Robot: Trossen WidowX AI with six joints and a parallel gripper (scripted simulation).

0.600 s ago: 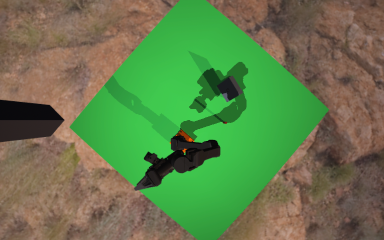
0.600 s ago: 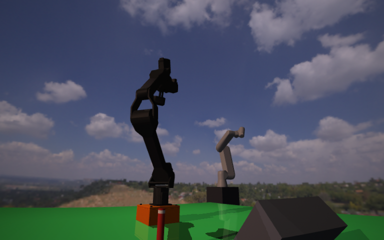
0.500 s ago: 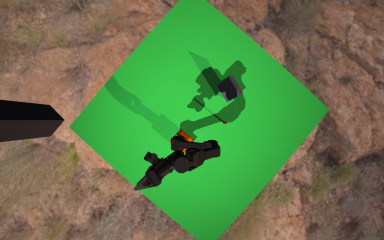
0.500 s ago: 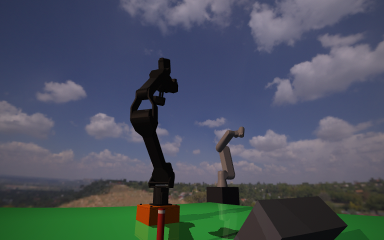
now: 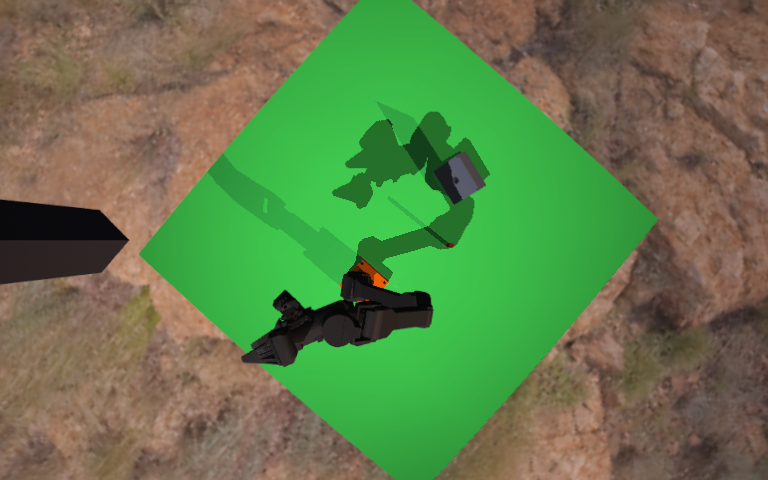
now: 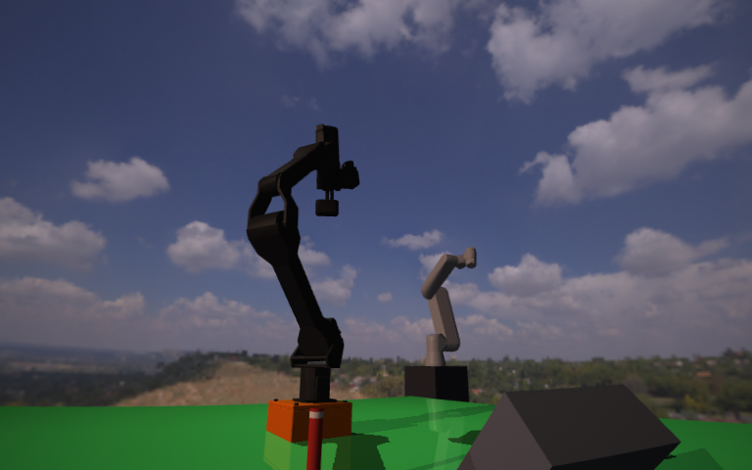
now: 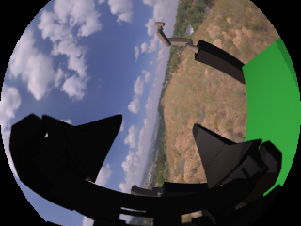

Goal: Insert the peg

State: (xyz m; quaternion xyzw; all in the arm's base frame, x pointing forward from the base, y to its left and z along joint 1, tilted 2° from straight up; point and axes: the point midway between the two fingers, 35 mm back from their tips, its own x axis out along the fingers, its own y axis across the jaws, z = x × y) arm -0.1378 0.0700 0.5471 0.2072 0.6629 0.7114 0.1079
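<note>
My gripper tip is 540 mm above the round red peg, 470 mm short of it and 220 mm to the left of it. From my gripper tip the other things lie so: sloped dark grey panel (660 mm ahead, 550 mm below, 90 mm to the right).
</note>
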